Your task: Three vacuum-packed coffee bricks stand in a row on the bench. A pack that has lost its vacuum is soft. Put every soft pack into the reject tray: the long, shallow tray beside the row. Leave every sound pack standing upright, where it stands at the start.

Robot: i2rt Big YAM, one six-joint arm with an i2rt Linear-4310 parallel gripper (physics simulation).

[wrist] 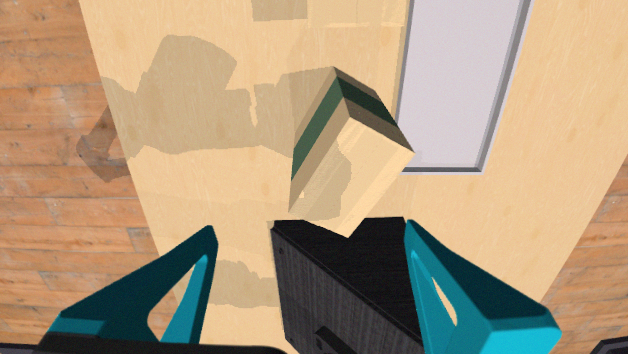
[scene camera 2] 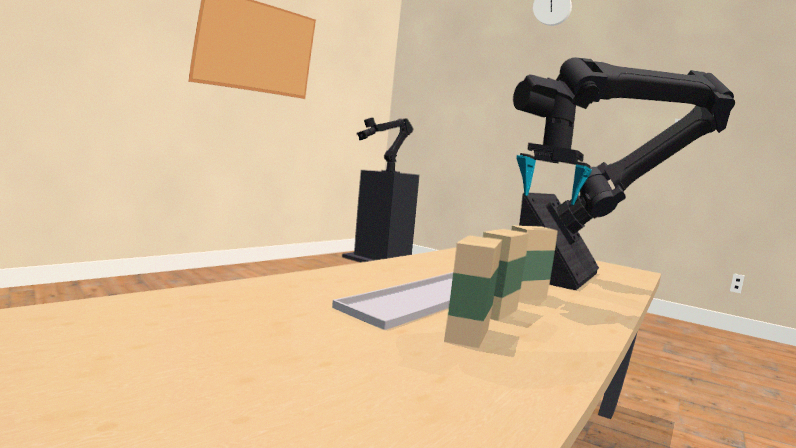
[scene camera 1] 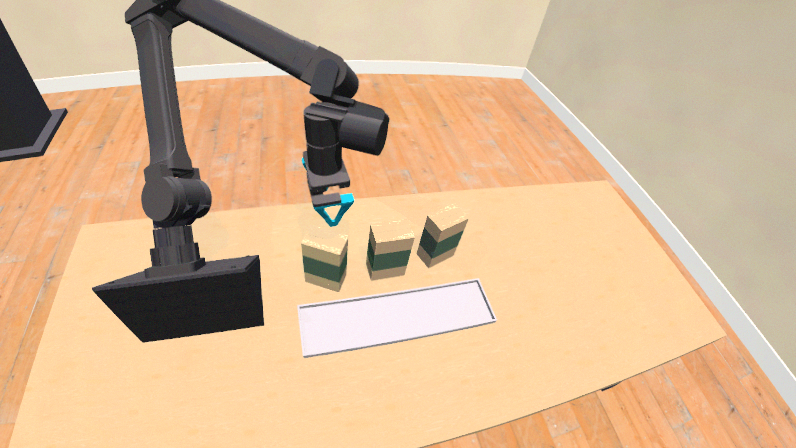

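Where they show: gripper, fingertip midpoint: (wrist: 308, 232) (scene camera 2: 549, 200) (scene camera 1: 328, 207); arm's base, origin of the base link: (scene camera 2: 561, 223) (scene camera 1: 177, 270).
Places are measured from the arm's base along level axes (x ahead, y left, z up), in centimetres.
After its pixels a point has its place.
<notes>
Three tan coffee bricks with green bands stand upright in a row: the base-end pack (scene camera 1: 325, 268) {x 27.7, y -1.2, z -5.4 cm} (scene camera 2: 539, 266) {x 29.1, y 3.7, z -6.3 cm} (wrist: 345, 165) {x 29.7, y 1.6, z 0.9 cm}, the middle pack (scene camera 1: 389, 258) {x 41.4, y -1.6, z -5.4 cm} (scene camera 2: 510, 275) {x 44.1, y 3.2, z -5.7 cm} and the far-end pack (scene camera 1: 442, 243) {x 53.9, y -0.9, z -4.5 cm} (scene camera 2: 473, 294) {x 59.1, y 3.8, z -5.7 cm}. Which are soft does not show. The long, shallow reject tray (scene camera 1: 396, 320) {x 40.4, y -12.5, z -12.9 cm} (scene camera 2: 389, 306) {x 54.1, y -13.1, z -12.9 cm} (wrist: 460, 85) {x 30.5, y -11.8, z -12.9 cm} lies beside the row and is empty where visible. My gripper (scene camera 1: 320, 211) {x 29.4, y 4.0, z 6.7 cm} (scene camera 2: 550, 199) {x 29.4, y 4.0, z 6.7 cm} (wrist: 308, 232) {x 29.4, y 4.0, z 6.7 cm} is open and empty, pointing down above the base-end pack, apart from it. In the wrist view this pack lies mostly ahead of the cyan fingertips.
The arm's black slanted base (scene camera 1: 206, 303) {x 4.9, y -7.0, z -1.5 cm} (scene camera 2: 568, 244) {x 5.1, y 3.8, z -4.4 cm} (wrist: 345, 280) {x 13.8, y 1.2, z -3.1 cm} stands on the bench (scene camera 1: 557, 267) {x 86.6, y -9.4, z -13.2 cm} (scene camera 2: 194, 361) {x 89.5, y -14.0, z -13.2 cm} at the row's near end, close to the base-end pack. A second arm on a black pedestal (scene camera 2: 384, 214) stands on the floor away from the bench.
</notes>
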